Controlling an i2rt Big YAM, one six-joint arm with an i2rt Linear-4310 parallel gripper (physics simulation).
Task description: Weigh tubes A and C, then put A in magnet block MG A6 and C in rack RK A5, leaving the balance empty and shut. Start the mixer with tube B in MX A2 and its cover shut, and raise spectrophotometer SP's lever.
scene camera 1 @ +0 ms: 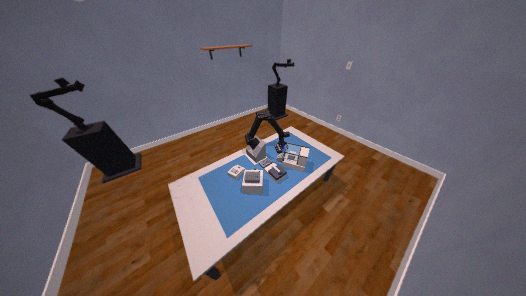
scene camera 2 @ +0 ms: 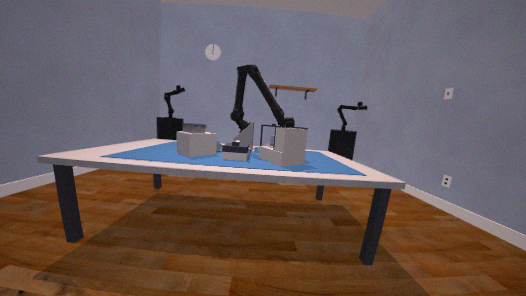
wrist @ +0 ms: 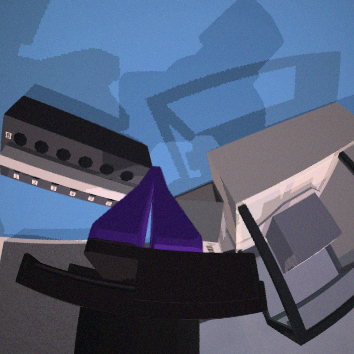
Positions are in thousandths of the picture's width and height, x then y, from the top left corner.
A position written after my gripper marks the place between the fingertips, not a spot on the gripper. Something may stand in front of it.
Observation:
My gripper (wrist: 439,484) is shut, with nothing in its grasp. Further things: a balance (wrist: 792,524) and a white button box (wrist: 575,581).

